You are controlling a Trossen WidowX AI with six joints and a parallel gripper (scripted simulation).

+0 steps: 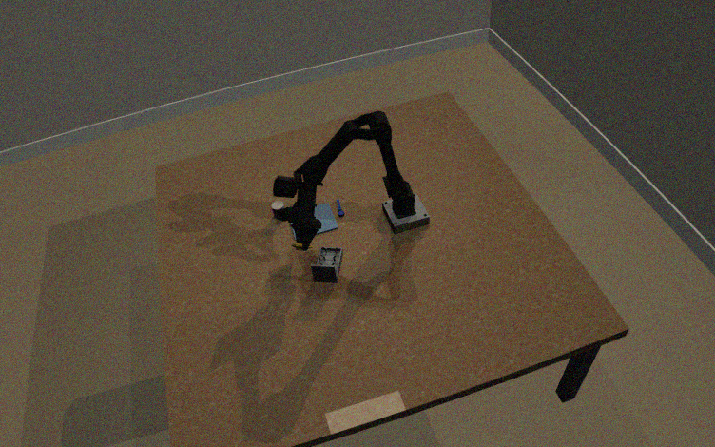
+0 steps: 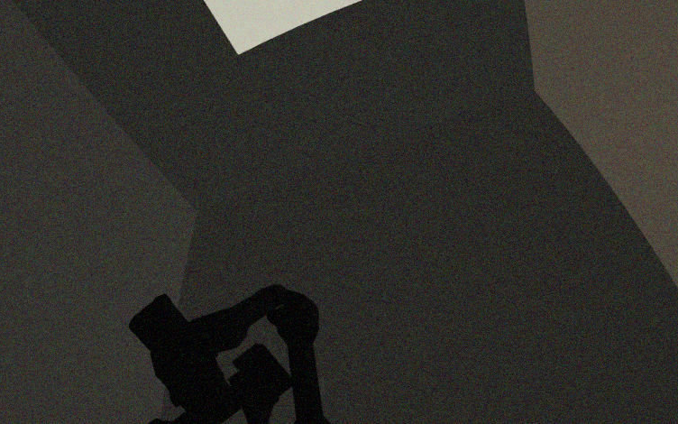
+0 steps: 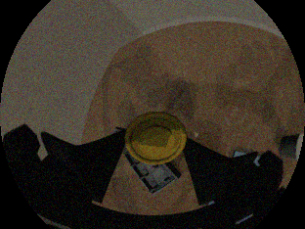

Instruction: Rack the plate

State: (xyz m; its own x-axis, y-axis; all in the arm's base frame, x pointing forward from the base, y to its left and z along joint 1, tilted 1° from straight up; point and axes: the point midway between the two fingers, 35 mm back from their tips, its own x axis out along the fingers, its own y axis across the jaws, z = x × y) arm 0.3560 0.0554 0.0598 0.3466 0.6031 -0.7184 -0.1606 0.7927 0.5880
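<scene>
Now: gripper tip 7 cm past the grey dish rack, 5 cm above it and 4 cm to the right of it. The rest, counted from my gripper tip: light blue mat 18 cm to the right, 8 cm below, 7 cm behind; then yellow plate 1 cm above; then white cup 26 cm to the right, 5 cm below, 3 cm ahead.
</scene>
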